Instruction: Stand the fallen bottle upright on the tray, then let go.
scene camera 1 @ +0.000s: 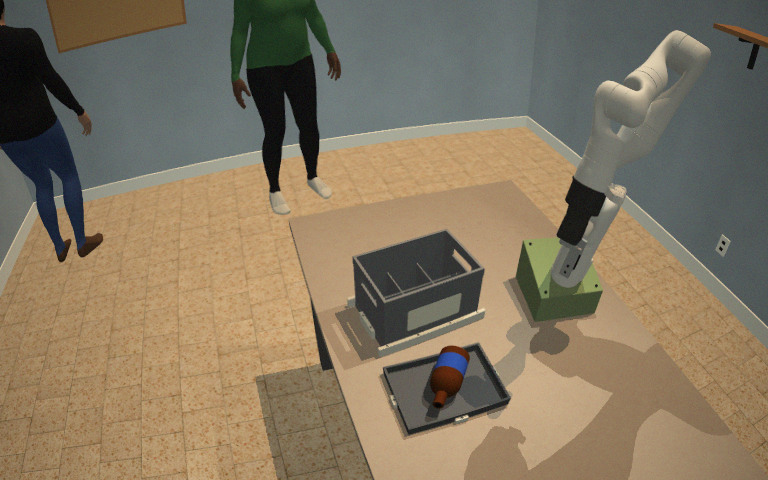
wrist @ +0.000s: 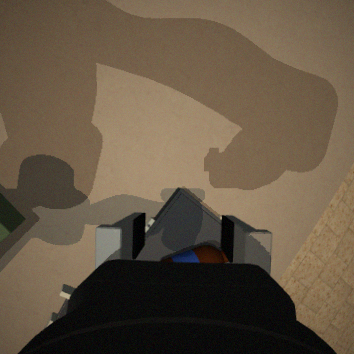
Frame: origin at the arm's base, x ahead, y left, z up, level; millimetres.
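Seen in the pictures: gripper, fingertip midpoint: (scene camera 1: 566, 271) (wrist: 182, 229).
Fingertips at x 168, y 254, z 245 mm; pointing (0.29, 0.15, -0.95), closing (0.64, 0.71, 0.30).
A point is followed by its place in that frame.
The brown bottle (scene camera 1: 450, 376) @(x 388, y 264, z -29 mm) (wrist: 212, 254) @(x 375, y 274, z -40 mm) with a blue band lies on its side in the dark shallow tray (scene camera 1: 406, 390) @(x 481, y 237, z -102 mm) (wrist: 186, 210) @(x 297, y 299, z -102 mm). In the scene view its neck points toward the tray's front edge. In the wrist view part of the bottle shows above the black gripper housing; the rest is hidden. My gripper (scene camera 1: 564, 270) @(x 168, y 255, z 245 mm) (wrist: 182, 229) @(x 168, y 255, z 245 mm) is open, its two fingers wide apart with no object between them. It hangs high, apart from the bottle, and appears in front of the arm's base in the scene view.
A dark grey crate (scene camera 1: 474, 293) @(x 277, y 27, z -7 mm) with dividers stands behind the tray, with pale rails (scene camera 1: 430, 333) @(x 397, y 78, z -84 mm) along its foot. The green base block (scene camera 1: 566, 306) @(x 9, y 67, z -61 mm) (wrist: 6, 216) @(x 74, y 66, z -50 mm) is at the right in the scene view. Two people stand beyond the table.
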